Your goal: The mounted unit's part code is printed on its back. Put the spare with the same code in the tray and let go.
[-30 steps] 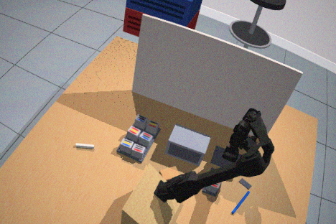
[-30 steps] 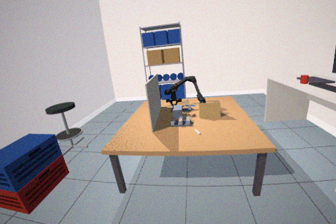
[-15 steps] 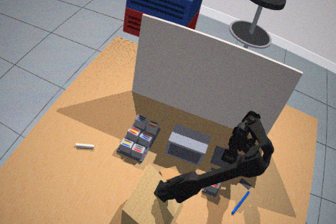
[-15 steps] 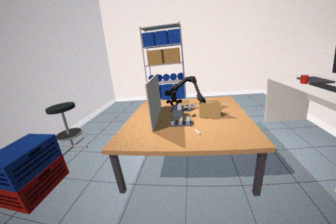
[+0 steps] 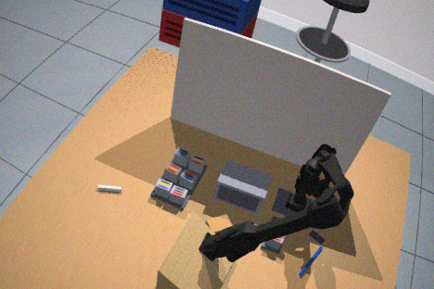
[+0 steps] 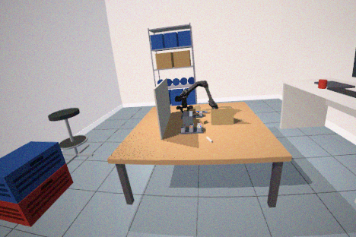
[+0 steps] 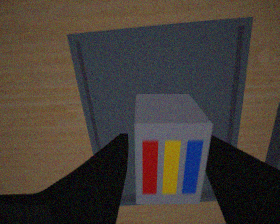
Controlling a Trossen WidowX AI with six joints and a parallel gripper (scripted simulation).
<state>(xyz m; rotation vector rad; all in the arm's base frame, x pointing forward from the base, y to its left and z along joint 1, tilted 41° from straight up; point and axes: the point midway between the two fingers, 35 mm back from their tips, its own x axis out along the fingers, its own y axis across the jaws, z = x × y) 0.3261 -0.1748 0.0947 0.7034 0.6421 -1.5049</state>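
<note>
My gripper tip is 2 cm below the grey spare block. The rest, counted from my gripper tip: white board (20 cm to the left, 20 cm above, 19 cm ahead); then flat grey tray (2 cm below); then grey mounted unit (20 cm to the left, 5 cm behind, 3 cm above).
</note>
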